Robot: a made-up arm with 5 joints. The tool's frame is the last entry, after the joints. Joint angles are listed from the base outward.
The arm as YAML. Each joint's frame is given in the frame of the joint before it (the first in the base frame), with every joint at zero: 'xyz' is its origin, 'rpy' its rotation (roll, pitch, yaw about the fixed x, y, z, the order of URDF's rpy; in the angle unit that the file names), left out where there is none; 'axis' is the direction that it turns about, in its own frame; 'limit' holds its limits. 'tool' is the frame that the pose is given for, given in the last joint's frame.
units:
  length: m
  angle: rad
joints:
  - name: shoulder
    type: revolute
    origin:
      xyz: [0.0, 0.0, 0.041]
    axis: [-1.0, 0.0, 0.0]
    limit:
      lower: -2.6
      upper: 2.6
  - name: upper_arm
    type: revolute
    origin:
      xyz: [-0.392, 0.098, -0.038]
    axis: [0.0, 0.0, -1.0]
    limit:
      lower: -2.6
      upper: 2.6
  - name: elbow
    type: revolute
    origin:
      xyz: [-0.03, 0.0, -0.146]
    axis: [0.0, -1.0, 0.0]
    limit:
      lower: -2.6
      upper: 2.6
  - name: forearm
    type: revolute
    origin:
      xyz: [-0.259, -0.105, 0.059]
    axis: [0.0, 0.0, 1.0]
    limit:
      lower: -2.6
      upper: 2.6
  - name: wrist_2
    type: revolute
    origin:
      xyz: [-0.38, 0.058, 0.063]
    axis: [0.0, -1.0, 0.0]
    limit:
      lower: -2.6
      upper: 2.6
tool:
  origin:
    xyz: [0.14, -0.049, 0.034]
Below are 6 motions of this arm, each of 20 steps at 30 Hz.
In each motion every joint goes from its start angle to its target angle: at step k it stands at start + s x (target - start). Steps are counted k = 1, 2, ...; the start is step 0. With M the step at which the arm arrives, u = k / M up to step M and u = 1 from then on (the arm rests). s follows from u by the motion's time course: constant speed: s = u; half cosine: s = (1 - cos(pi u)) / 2; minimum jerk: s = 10 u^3 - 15 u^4 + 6 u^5.
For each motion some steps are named. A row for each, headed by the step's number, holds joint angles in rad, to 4 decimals.
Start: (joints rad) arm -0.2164 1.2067 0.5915 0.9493 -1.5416
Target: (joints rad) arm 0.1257 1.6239 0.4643 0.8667 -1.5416
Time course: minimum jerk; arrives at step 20
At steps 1, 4, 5, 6, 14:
1: -0.2160 1.2072 0.5914 0.9492 -1.5416
4: -0.1966 1.2309 0.5841 0.9445 -1.5416
5: -0.1810 1.2499 0.5783 0.9407 -1.5416
6: -0.1606 1.2747 0.5708 0.9358 -1.5416
14: 0.0699 1.5559 0.4850 0.8802 -1.5416

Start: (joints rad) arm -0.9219 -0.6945 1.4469 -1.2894 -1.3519
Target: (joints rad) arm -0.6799 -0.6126 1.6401 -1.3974 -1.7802
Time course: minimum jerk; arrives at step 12
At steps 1, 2, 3, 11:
1: -0.9207 -0.6941 1.4479 -1.2899 -1.3541
2: -0.9133 -0.6916 1.4538 -1.2932 -1.3671
3: -0.8968 -0.6860 1.4669 -1.3006 -1.3962
11: -0.6811 -0.6130 1.6391 -1.3969 -1.7780

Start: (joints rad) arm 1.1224 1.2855 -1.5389 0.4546 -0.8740
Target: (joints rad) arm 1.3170 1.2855 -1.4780 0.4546 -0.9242
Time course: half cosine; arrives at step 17
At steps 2, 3, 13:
2: 1.1290 1.2855 -1.5368 0.4546 -0.8757
3: 1.1370 1.2855 -1.5343 0.4546 -0.8778
13: 1.2916 1.2855 -1.4859 0.4546 -0.9176

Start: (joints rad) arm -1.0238 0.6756 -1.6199 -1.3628 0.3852
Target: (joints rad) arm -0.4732 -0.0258 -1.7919 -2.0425 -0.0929
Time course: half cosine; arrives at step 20
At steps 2, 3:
2: -1.0103 0.6584 -1.6241 -1.3794 0.3735
3: -0.9938 0.6374 -1.6293 -1.3998 0.3591

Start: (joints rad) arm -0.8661 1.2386 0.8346 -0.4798 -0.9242
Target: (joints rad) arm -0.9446 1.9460 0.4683 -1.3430 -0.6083
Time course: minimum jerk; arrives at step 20
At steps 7, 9, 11, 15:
7: -0.8846 1.4050 0.7485 -0.6828 -0.8499
9: -0.8980 1.5264 0.6856 -0.8310 -0.7957
11: -0.9127 1.6582 0.6173 -0.9918 -0.7368
15: -0.9365 1.8728 0.5062 -1.2536 -0.6410

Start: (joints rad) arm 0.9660 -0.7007 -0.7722 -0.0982 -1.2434
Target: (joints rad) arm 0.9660 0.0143 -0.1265 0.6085 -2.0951
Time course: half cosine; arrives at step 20
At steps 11, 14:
11: 0.9660 -0.2873 -0.3988 0.3104 -1.7359
14: 0.9660 -0.1331 -0.2596 0.4628 -1.9196

